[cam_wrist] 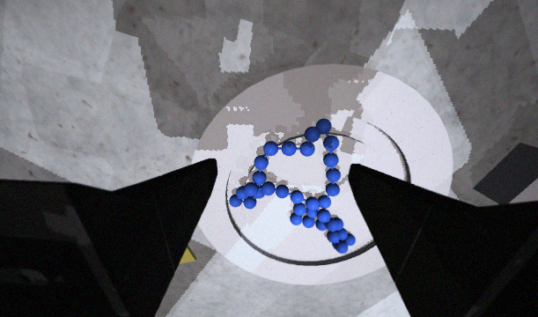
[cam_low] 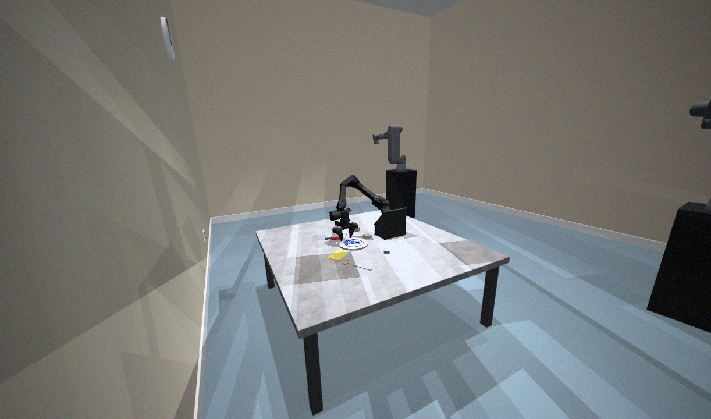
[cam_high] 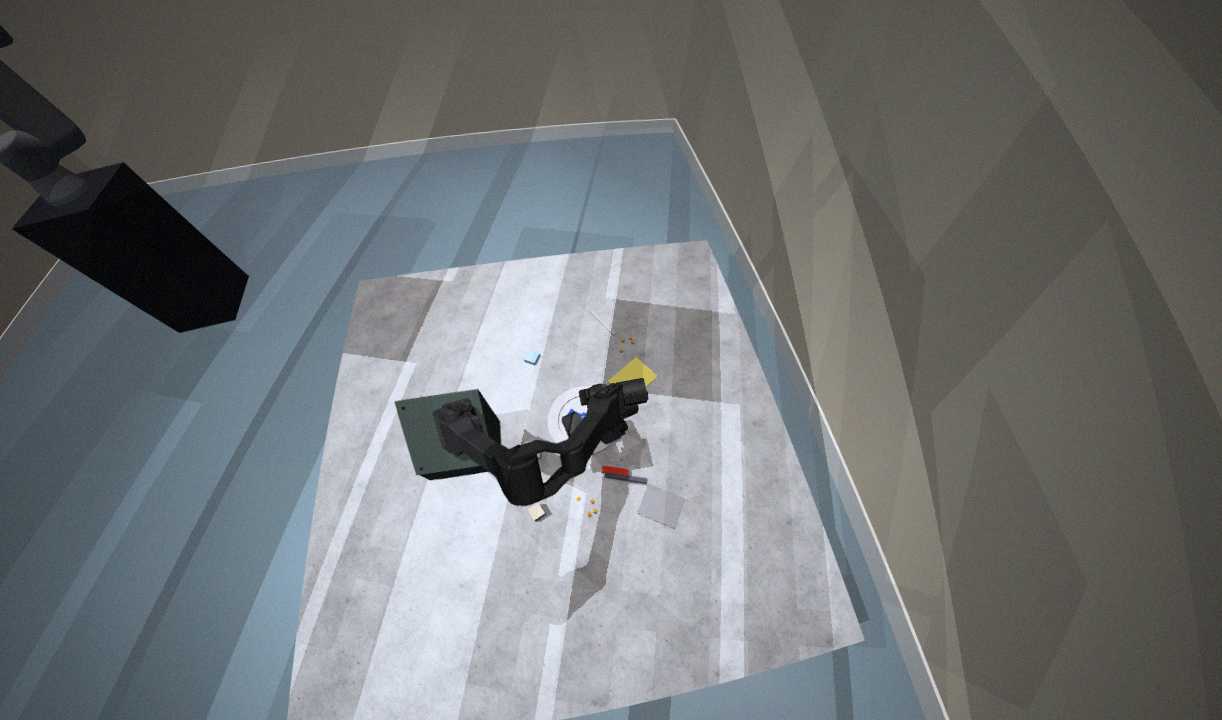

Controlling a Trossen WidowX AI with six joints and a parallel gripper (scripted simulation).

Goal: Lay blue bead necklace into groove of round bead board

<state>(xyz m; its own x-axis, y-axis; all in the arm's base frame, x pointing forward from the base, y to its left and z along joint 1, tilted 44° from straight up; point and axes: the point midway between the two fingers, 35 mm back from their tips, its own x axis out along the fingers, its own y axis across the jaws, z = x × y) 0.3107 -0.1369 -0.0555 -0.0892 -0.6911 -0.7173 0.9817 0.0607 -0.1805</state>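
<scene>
The round white bead board lies 40 mm behind my gripper tip, 40 mm to the left of it and 30 mm below it. Round my gripper tip: grey square (100 mm ahead, 230 mm to the right, 30 mm below); then yellow sheet (130 mm ahead, 130 mm to the left, 30 mm below); then grey tool (20 mm ahead, 130 mm to the right, 30 mm below).
</scene>
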